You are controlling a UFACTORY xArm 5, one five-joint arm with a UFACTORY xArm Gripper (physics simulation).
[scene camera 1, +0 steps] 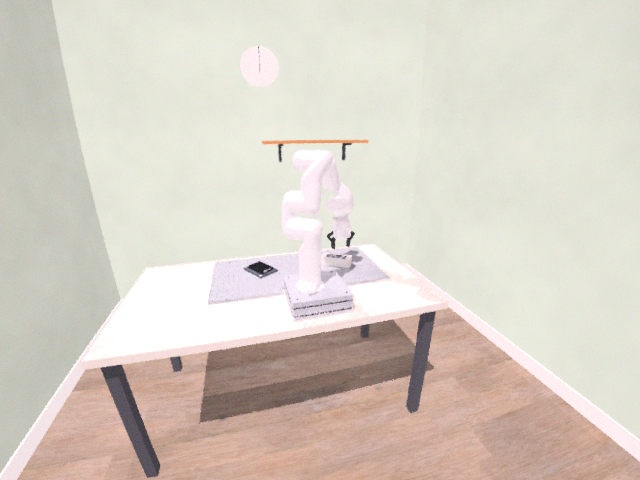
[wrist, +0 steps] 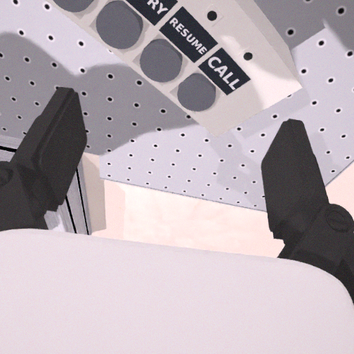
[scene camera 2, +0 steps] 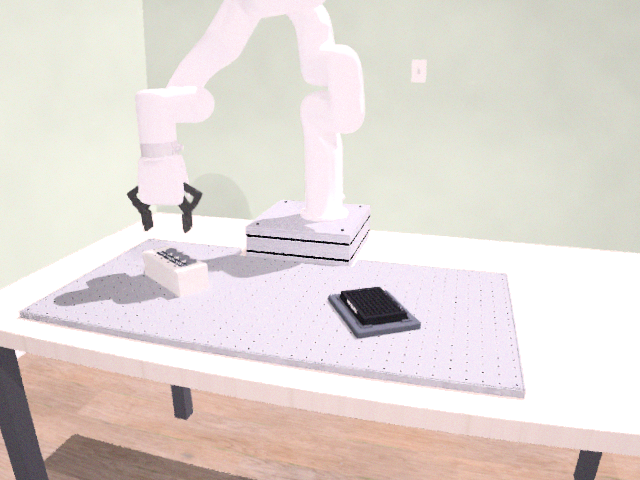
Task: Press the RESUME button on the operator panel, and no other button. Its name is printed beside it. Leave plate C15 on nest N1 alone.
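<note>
The operator panel is a pale box with round grey buttons. In the wrist view the RESUME button is beside its dark RESUME label, between the CALL button and a button whose label is cut off to "RY". My gripper is open and empty, higher than the panel and apart from it. Black plate C15 sits on the dark grey nest N1; their names are not readable.
The panel and nest stand on a perforated grey board on the white table. The arm's grey base block stands at the board's edge; part of it shows at the lower left of the wrist view.
</note>
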